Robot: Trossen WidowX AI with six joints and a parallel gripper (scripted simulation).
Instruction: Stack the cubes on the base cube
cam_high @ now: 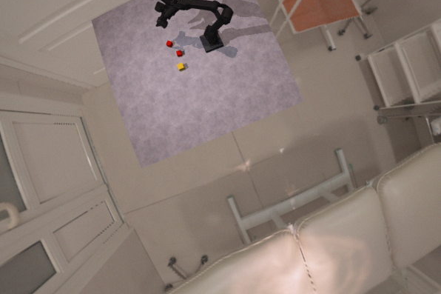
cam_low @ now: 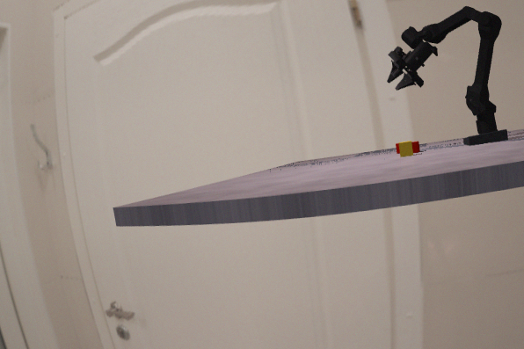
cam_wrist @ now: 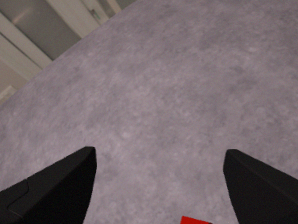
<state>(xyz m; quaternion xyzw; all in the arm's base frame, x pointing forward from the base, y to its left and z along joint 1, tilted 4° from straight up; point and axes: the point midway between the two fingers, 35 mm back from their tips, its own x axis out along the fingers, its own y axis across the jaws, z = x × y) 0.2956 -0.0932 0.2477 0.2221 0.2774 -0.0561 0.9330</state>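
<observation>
Now: the yellow base cube 240 mm to the left of my gripper tip, 210 mm below it and 70 mm behind it.
</observation>
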